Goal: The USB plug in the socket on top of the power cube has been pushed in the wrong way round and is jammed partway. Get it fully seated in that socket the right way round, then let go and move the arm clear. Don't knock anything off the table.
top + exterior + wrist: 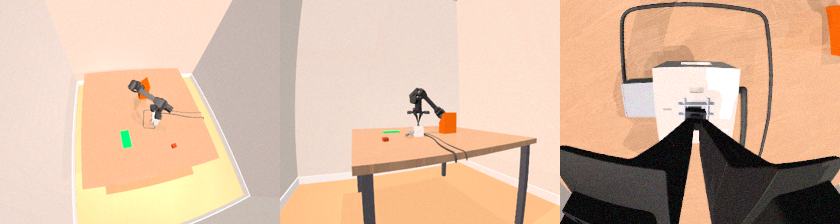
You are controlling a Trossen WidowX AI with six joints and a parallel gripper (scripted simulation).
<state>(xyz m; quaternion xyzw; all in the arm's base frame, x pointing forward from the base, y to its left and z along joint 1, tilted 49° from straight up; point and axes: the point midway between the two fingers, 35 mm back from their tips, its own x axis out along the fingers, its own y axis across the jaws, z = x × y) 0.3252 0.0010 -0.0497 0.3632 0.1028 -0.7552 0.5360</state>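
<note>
Now: the USB socket 10 mm to the left of my gripper tip and 40 mm below it. Also, from my gripper tip: flat green strip: 120 mm ahead, 330 mm to the right, 110 mm below; dark USB plug: 20 mm below.
</note>
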